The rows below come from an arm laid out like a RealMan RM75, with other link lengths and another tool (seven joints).
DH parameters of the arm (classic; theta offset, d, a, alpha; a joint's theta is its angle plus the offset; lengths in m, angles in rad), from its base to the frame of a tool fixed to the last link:
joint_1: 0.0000 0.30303 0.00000 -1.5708
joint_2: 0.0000 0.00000 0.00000 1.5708
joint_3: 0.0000 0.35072 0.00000 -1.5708
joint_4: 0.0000 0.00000 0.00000 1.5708
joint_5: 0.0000 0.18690 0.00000 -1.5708
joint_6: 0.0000 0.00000 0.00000 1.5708
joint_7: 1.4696 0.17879 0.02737 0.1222
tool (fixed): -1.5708 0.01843 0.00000 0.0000
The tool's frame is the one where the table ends.
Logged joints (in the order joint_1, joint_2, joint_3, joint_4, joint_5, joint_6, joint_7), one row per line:
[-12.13 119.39 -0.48 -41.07 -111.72 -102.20 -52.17]
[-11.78 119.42 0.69 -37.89 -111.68 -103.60 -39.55]
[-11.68 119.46 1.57 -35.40 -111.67 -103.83 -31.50]
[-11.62 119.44 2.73 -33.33 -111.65 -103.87 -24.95]
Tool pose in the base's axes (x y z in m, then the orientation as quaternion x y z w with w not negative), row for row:
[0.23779 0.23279 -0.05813 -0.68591 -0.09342 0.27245 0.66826]
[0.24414 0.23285 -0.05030 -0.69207 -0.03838 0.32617 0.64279]
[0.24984 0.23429 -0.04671 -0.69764 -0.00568 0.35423 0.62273]
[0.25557 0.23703 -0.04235 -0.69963 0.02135 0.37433 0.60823]
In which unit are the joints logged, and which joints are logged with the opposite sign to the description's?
The joints are logged in degrees. Opposite sign: joint_1, joint_4.
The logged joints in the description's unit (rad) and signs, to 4 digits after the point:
[0.2117 2.0837 -0.0084 0.7168 -1.9499 -1.7837 -0.9105]
[0.2056 2.0843 0.0120 0.6613 -1.9492 -1.8082 -0.6903]
[0.2039 2.0850 0.0274 0.6178 -1.9490 -1.8122 -0.5498]
[0.2028 2.0846 0.0476 0.5817 -1.9487 -1.8129 -0.4355]

